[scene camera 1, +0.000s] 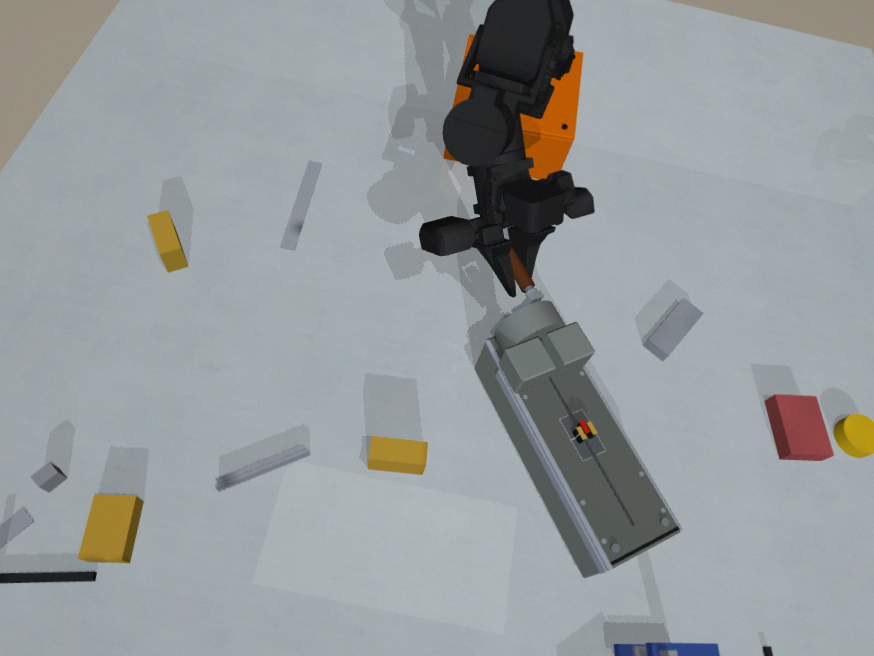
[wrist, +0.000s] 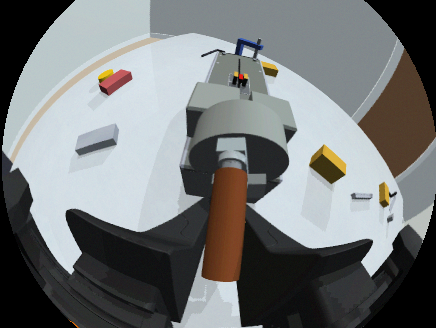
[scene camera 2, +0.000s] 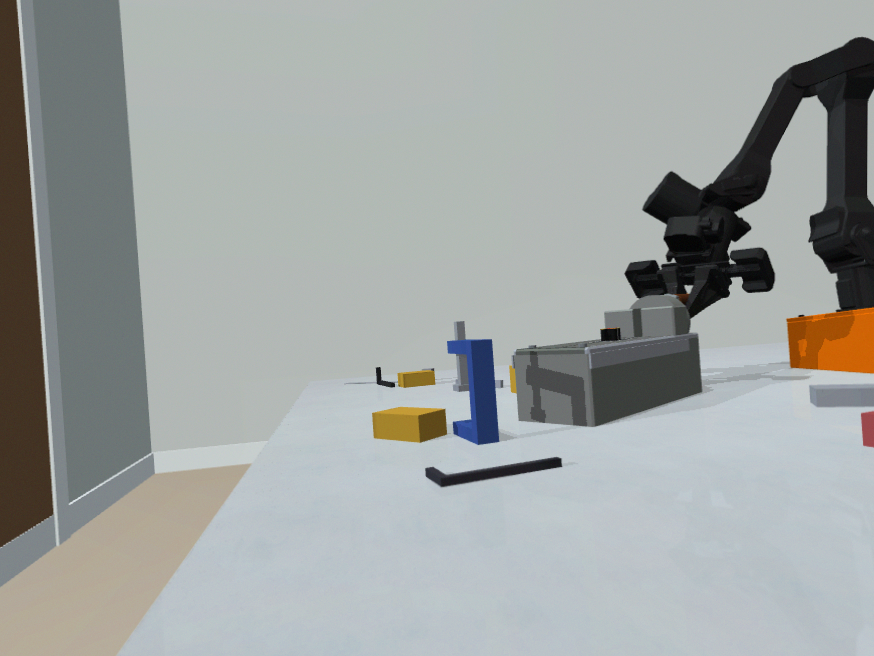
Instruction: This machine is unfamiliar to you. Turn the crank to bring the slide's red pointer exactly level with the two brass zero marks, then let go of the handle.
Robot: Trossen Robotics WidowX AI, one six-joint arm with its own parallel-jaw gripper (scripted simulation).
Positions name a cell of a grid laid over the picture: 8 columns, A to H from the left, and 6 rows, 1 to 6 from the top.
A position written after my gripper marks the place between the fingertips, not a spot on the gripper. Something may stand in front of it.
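I can see my gripper (scene camera 1: E3), and from other views I find the gripper (wrist: E4) and, once more, the gripper (scene camera 2: G3). A brown handle (wrist: E5) is visible to me. Then there is a blue clamp (scene camera 2: E4), which I see as well.
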